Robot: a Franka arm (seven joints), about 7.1 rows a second.
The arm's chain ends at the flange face. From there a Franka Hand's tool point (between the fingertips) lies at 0.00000 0.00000 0.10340 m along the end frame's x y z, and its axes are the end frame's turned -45 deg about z.
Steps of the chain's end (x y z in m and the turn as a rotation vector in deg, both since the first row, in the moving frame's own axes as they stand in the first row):
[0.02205, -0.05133, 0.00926, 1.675, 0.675, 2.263]
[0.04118, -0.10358, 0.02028, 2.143, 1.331, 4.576]
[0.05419, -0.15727, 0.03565, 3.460, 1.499, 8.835]
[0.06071, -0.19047, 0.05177, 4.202, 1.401, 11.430]
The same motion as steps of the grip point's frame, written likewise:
[0.05491, -0.02192, 0.00921, 0.707, 1.662, 2.263]
[0.10683, -0.04498, 0.02018, 0.574, 2.456, 4.576]
[0.15602, -0.07489, 0.03543, 1.387, 3.507, 8.835]
[0.18506, -0.09459, 0.05146, 1.981, 3.962, 11.430]

